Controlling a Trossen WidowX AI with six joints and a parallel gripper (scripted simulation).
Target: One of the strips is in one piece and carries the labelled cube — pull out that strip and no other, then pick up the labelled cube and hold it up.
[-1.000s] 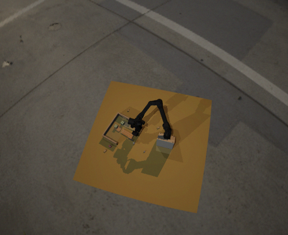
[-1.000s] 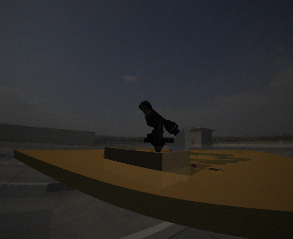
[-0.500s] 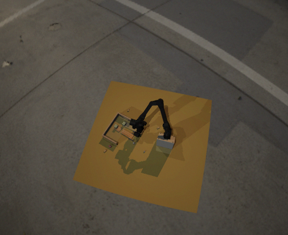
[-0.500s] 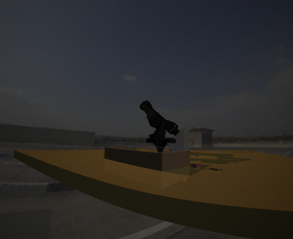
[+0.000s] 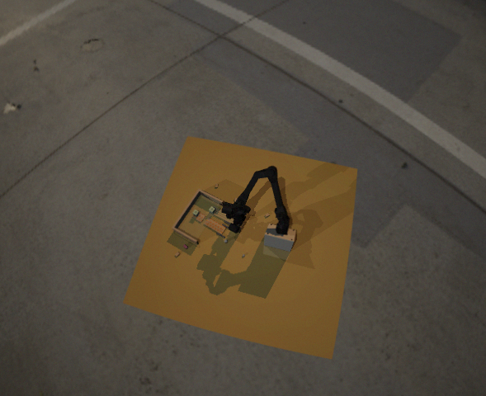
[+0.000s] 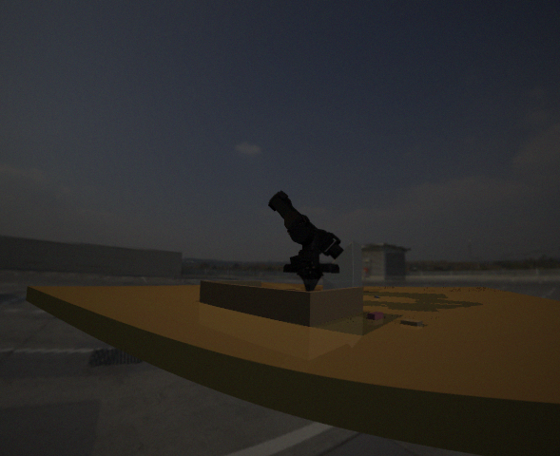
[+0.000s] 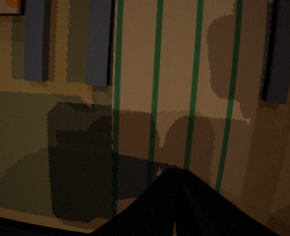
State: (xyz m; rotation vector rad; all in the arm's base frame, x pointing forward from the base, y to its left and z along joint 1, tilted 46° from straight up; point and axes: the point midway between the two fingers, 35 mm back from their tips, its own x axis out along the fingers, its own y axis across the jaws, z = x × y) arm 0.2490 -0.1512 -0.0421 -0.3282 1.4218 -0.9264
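Right now the green-striped strip is 9 cm ahead of my gripper tip and 3 cm to the right of it. Round my gripper tip: white block: 7 cm ahead, 13 cm to the left; pink piece: 32 cm ahead, 20 cm to the left.
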